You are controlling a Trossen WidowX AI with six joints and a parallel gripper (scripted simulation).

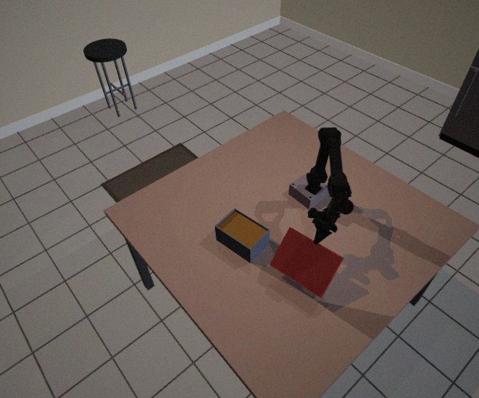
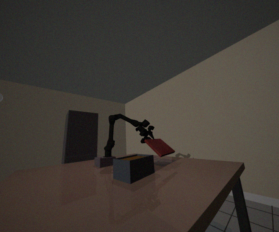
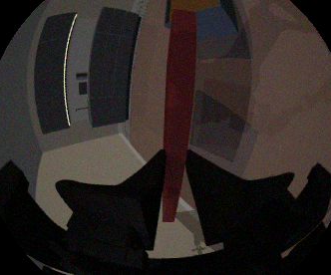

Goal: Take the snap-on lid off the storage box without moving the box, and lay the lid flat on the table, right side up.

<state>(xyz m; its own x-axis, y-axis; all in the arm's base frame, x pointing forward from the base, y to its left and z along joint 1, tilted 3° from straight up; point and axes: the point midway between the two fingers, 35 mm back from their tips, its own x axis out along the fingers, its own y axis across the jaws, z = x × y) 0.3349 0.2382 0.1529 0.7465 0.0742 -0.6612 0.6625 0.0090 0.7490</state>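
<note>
My gripper tip is 7 cm short of the red lid and 5 cm above it. From my gripper tip the other things lie so: storage box: 32 cm to the right, 14 cm below, 9 cm ahead.
</note>
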